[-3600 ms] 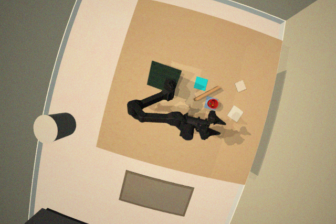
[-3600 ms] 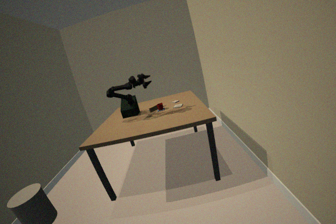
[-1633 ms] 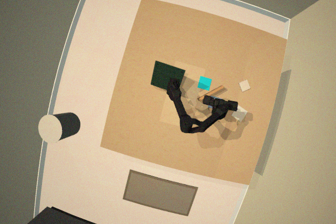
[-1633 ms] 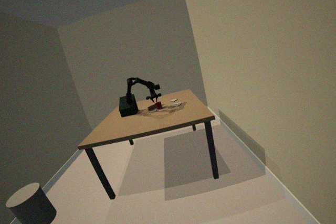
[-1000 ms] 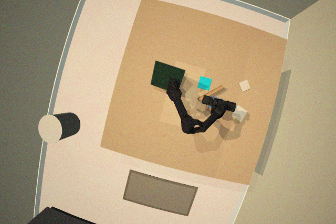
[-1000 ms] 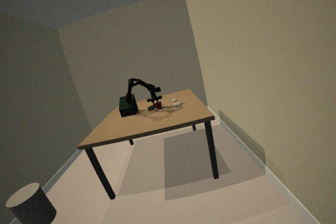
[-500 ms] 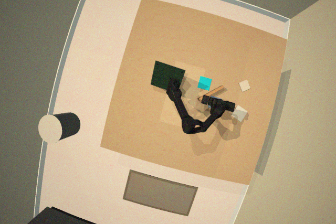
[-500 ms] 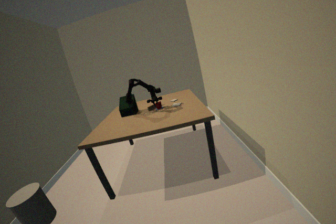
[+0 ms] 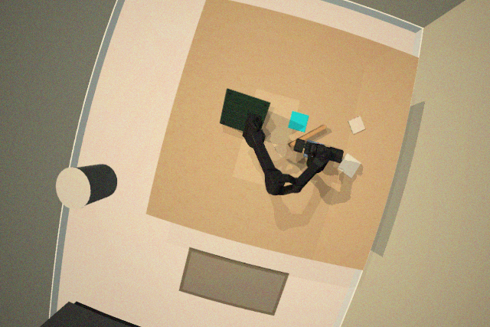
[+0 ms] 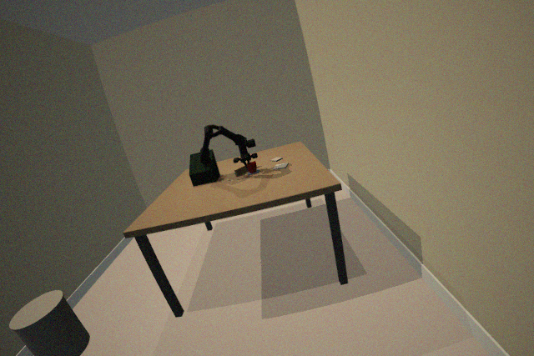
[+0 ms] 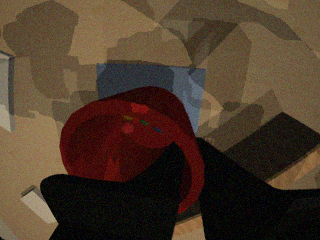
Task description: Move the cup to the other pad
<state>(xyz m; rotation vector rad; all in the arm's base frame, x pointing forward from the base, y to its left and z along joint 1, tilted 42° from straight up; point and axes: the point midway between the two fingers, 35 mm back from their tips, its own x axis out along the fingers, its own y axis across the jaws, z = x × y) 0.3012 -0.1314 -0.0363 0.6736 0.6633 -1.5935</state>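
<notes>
My gripper tip is 80 mm past the cyan pad, 130 mm to the right of it and 50 mm above it. Round my gripper tip: pale blue pad: 30 mm ahead, 50 mm below; wooden bar: 20 mm behind, 70 mm to the left, 20 mm below; red cup: 30 mm ahead.
</notes>
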